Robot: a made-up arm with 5 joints.
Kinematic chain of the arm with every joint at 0, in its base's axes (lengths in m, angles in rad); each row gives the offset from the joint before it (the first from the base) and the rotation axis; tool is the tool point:
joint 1: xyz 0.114 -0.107 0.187 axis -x
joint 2: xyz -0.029 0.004 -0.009 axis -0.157 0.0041 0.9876
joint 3: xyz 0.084 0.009 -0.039 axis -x
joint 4: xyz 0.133 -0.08 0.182 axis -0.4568 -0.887 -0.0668
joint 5: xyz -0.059 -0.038 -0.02 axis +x
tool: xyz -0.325 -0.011 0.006
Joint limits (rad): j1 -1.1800..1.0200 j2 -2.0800..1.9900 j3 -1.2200..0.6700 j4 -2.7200..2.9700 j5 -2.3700..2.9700
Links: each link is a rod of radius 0.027 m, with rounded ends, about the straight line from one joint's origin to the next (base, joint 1, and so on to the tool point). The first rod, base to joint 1, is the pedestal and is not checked.
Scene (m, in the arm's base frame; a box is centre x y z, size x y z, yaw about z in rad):
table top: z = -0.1
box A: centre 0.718 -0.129 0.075 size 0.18 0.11 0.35 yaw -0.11
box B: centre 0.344 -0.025 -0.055 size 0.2 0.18 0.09 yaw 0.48
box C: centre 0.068 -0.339 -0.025 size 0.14 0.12 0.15 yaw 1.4
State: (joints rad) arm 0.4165 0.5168 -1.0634 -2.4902 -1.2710
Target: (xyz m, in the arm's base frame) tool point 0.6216 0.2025 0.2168
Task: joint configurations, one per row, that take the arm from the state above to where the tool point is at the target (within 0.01 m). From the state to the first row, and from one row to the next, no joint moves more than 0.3 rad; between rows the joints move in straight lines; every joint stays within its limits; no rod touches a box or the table.
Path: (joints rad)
1: 0.3901 0.5937 -0.8007 -2.4958 -1.2788
2: 0.3637 0.6705 -0.5380 -2.5014 -1.2866
3: 0.3373 0.7474 -0.2752 -2.5070 -1.2945
4: 0.3109 0.8242 -0.0125 -2.5126 -1.3023
5: 0.2845 0.9011 0.2502 -2.5182 -1.3101
6: 0.3534 1.0588 0.0326 -2.4893 -1.3019
7: 0.4224 1.2166 -0.1849 -2.4603 -1.2936
8: 0.4914 1.3743 -0.4025 -2.4314 -1.2854

